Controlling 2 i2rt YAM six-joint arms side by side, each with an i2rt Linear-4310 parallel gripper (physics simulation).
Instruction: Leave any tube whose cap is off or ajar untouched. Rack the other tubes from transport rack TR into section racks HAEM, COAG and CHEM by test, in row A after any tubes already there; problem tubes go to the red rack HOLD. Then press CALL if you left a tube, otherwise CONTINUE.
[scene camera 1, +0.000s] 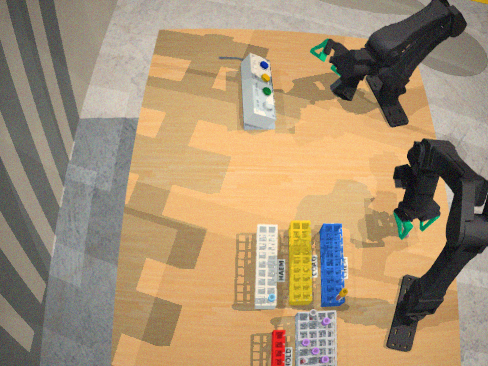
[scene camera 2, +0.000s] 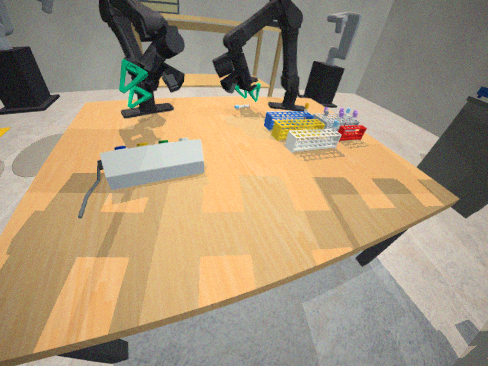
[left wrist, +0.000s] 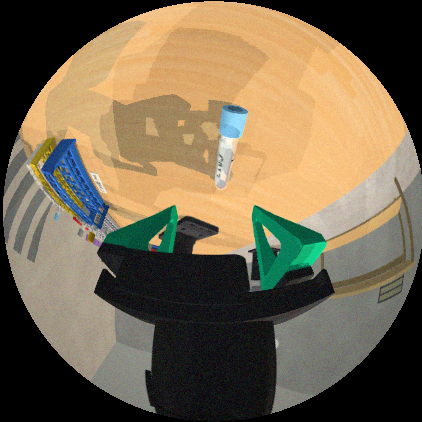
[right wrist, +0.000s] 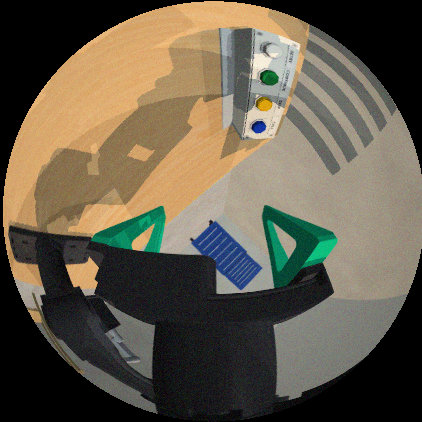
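Where they show: left gripper, fingertip midpoint: (scene camera 1: 411, 234) (scene camera 2: 251, 99) (left wrist: 214, 210); right gripper, fingertip midpoint: (scene camera 1: 321, 58) (scene camera 2: 125, 100) (right wrist: 213, 210); left arm's base, link origin: (scene camera 1: 406, 313) (scene camera 2: 287, 107) (left wrist: 181, 232); right arm's base, link origin: (scene camera 1: 386, 99) (scene camera 2: 148, 110) (right wrist: 47, 247).
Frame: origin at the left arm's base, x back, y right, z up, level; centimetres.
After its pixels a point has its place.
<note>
A tube with a light blue cap (left wrist: 227, 145) @(y 25.1, x -7.6, z 1.4 cm) (scene camera 2: 242, 106) @(y 24.0, x -7.6, z 0.9 cm) lies on the table beneath my left gripper (scene camera 1: 413, 232) @(y 20.1, x -4.7, z 3.5 cm) (scene camera 2: 250, 98) @(y 20.1, x -4.7, z 3.5 cm) (left wrist: 215, 206) @(y 20.1, x -4.7, z 3.5 cm), which is open and empty above it. My right gripper (scene camera 1: 322, 60) @(y 60.4, x -40.7, z 12.2 cm) (scene camera 2: 125, 98) @(y 60.4, x -40.7, z 12.2 cm) (right wrist: 213, 210) @(y 60.4, x -40.7, z 12.2 cm) is open and empty near the button box. Rack HAEM (scene camera 1: 258, 265) @(y 1.7, x -40.8, z 1.4 cm) holds a light-blue-capped tube (scene camera 1: 272, 298) @(y -6.9, x -35.2, z 9.4 cm). COAG (scene camera 1: 300, 264) @(y 3.6, x -31.4, z 5.8 cm) is yellow. Blue CHEM (scene camera 1: 331, 265) @(y 6.3, x -23.8, z 3.0 cm) holds an amber-capped tube (scene camera 1: 343, 292) @(y -1.2, x -20.1, z 9.3 cm). Rack TR (scene camera 1: 335, 332) @(y -10.1, x -18.5, z 5.7 cm) holds several purple-capped tubes and a pale-topped one (scene camera 1: 313, 314) @(y -8.0, x -25.3, z 9.4 cm); cap seating is unclear. Red HOLD (scene camera 1: 278, 345) @(y -16.1, x -30.0, z 0.8 cm) is partly cropped.
The button box (scene camera 1: 252, 112) @(y 38.6, x -54.2, z 7.7 cm) (scene camera 2: 155, 162) @(y 47.9, x -59.4, z 5.0 cm) (right wrist: 241, 85) @(y 50.5, x -52.9, z 3.0 cm) stands at the upper middle of scene camera 1, with blue CALL (scene camera 1: 264, 65) @(y 56.3, x -56.2, z 7.1 cm) (right wrist: 258, 127) @(y 56.8, x -55.9, z 6.8 cm) and green CONTINUE (scene camera 1: 267, 91) @(y 47.2, x -52.6, z 7.0 cm) (right wrist: 269, 77) @(y 47.5, x -52.5, z 6.8 cm). Its cable (scene camera 2: 90, 192) @(y 61.9, x -65.2, z 0.4 cm) lies on the table. The section racks stand side by side.
</note>
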